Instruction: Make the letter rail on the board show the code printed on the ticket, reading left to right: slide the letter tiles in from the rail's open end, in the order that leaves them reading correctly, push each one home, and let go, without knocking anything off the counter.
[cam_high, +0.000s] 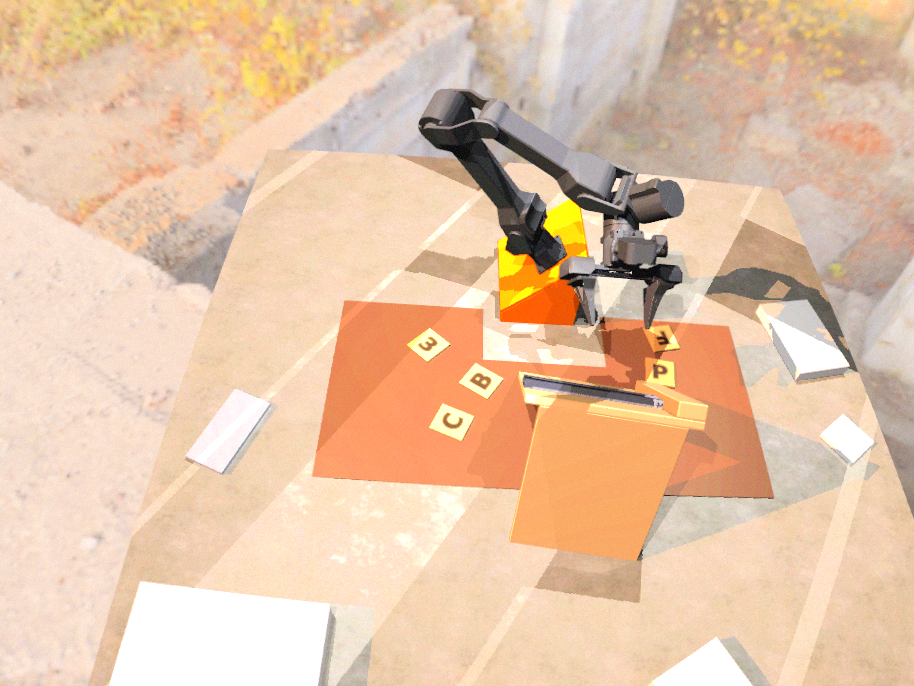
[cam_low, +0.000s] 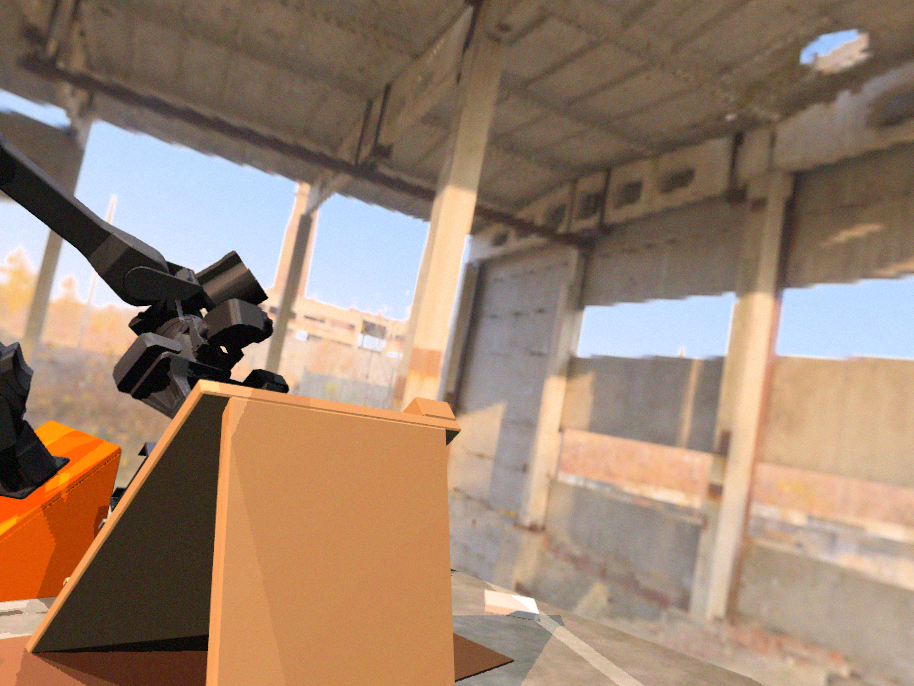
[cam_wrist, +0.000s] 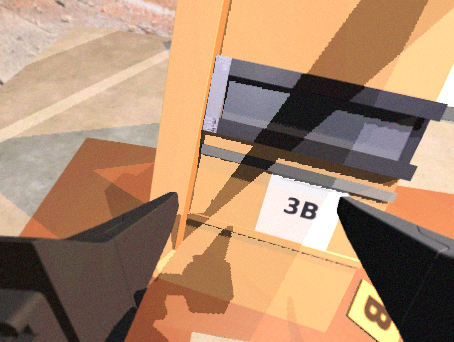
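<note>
Right now the white ticket is 4 cm ahead of my gripper tip, 7 cm to the right of it and 10 cm below it. Round my gripper tip: orange mat (6 cm behind, 7 cm to the right, 21 cm below); then grey slab (1 cm ahead, 63 cm to the right, 20 cm below).
</note>
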